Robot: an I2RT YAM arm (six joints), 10 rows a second.
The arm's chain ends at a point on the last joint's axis. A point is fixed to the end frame.
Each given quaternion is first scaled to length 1.
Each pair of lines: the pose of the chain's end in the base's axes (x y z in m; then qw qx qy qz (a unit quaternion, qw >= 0)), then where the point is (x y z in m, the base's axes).
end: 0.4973 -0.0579 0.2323 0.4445 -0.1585 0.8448 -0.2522
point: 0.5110 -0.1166 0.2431
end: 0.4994 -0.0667 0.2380 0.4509 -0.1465 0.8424 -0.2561
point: 0.5118 -0.1257 0.2488
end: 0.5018 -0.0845 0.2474 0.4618 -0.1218 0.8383 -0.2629
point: 0.5113 -0.1441 0.2579
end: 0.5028 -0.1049 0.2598 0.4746 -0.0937 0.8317 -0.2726
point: 0.5090 -0.1649 0.2701
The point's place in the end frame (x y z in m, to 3 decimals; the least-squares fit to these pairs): 0.014 -0.055 0.023
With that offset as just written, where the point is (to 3 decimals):
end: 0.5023 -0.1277 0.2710 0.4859 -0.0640 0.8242 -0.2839
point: 0.505 -0.188 0.281
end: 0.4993 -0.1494 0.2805 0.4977 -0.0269 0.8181 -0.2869
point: 0.498 -0.210 0.289
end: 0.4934 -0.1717 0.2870 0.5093 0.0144 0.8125 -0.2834
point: 0.488 -0.232 0.292
